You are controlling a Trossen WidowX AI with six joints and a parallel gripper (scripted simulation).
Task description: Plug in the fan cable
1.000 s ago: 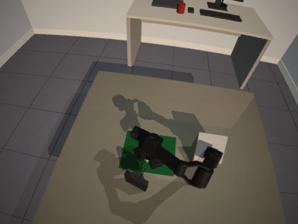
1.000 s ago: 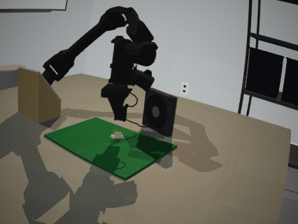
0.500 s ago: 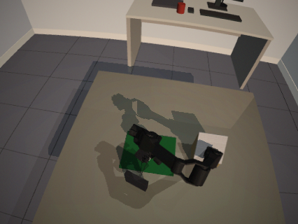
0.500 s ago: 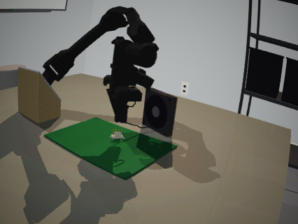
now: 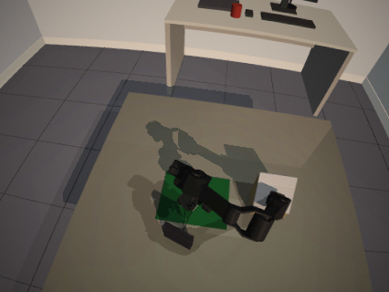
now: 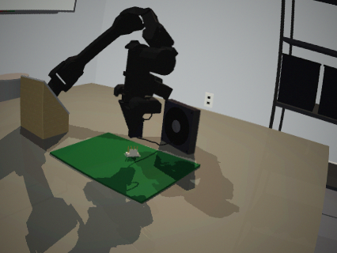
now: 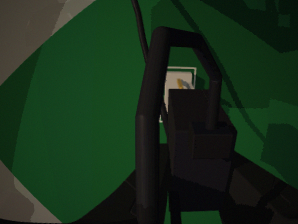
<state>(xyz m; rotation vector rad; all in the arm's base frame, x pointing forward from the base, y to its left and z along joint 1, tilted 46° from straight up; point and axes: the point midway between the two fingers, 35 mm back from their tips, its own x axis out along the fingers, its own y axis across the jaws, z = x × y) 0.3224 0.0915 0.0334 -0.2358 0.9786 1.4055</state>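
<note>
The green board lies 10 mm ahead of my gripper tip, 40 mm to the right of it and 80 mm below it. Round my gripper tip: black fan (20 mm ahead, 150 mm to the left, 10 mm below); then black plug (10 mm to the left, 10 mm above).
</note>
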